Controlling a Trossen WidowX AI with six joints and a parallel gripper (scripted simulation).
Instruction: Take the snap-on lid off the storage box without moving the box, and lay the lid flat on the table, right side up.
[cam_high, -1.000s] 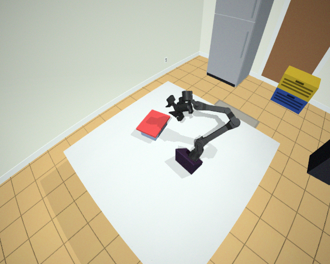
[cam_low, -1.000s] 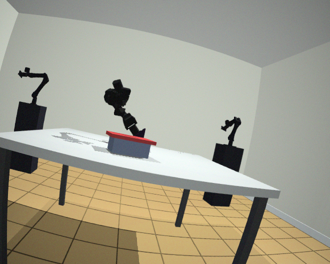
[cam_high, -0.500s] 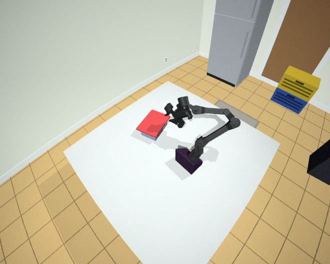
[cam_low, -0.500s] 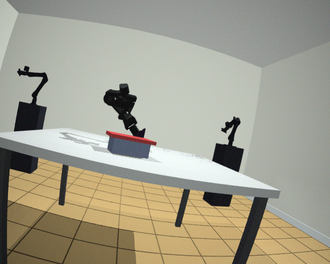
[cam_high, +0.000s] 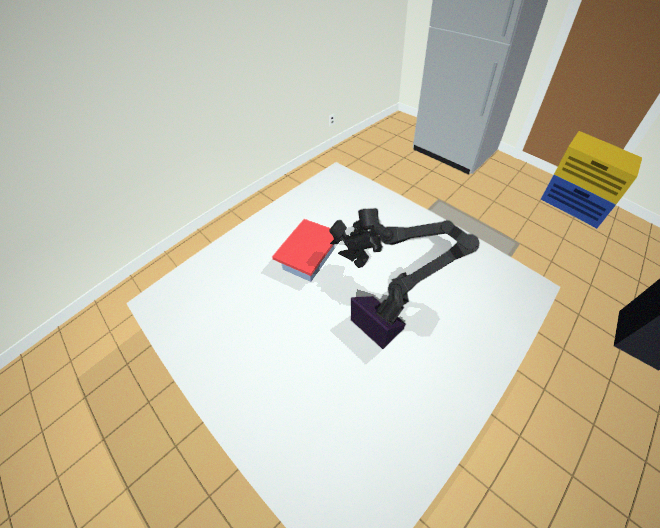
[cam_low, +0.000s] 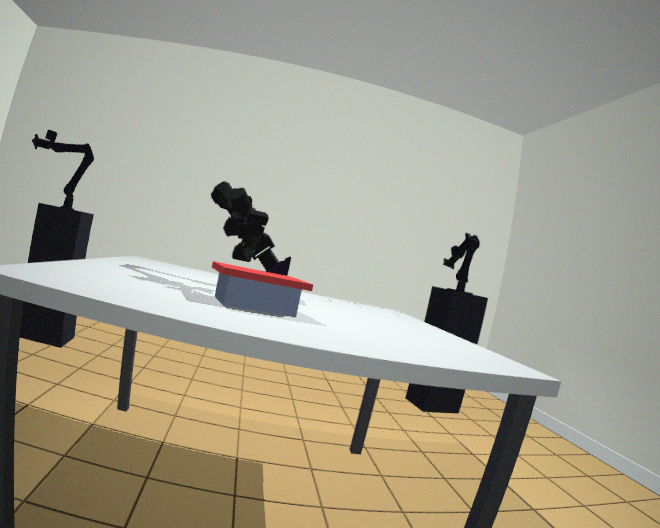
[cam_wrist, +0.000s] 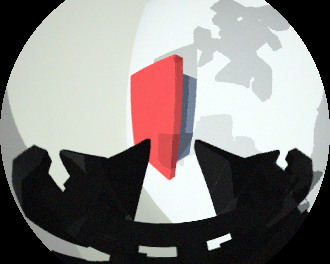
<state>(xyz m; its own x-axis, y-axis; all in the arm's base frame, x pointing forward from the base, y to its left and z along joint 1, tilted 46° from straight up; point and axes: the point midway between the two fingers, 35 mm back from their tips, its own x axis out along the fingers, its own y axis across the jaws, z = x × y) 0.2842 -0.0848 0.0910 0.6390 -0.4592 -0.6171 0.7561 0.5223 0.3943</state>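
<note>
The red lid is 12 cm ahead of my gripper tip, 2 cm to the left of it and 4 cm below it. The rest, counted from my gripper tip: blue-grey storage box 12 cm ahead, 2 cm to the left, 9 cm below.
</note>
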